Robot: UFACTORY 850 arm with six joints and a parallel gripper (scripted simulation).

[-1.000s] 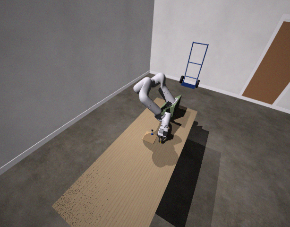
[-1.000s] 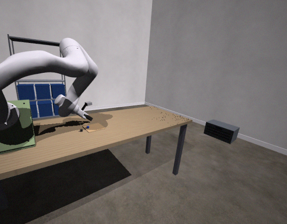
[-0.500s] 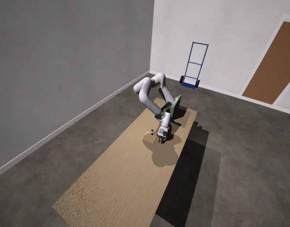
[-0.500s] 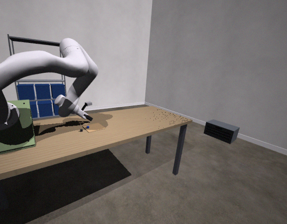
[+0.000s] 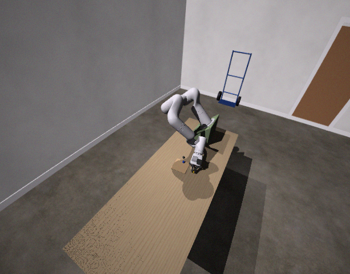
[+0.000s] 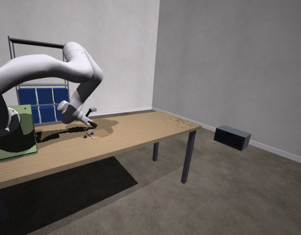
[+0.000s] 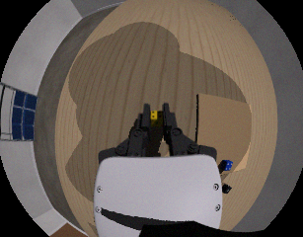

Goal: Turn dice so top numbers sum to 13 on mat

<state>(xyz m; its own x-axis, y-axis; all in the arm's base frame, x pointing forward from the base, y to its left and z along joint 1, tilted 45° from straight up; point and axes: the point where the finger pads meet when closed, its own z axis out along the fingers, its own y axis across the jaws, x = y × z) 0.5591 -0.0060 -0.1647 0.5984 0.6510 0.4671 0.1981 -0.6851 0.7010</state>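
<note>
Now: hand 10 mm short of the yellow die and 10 mm above it. Round my hand: black die 110 mm behind, 160 mm to the right, 20 mm below; then blue die 50 mm behind, 130 mm to the right, 20 mm below; then tan mat 130 mm to the right, 30 mm below.
</note>
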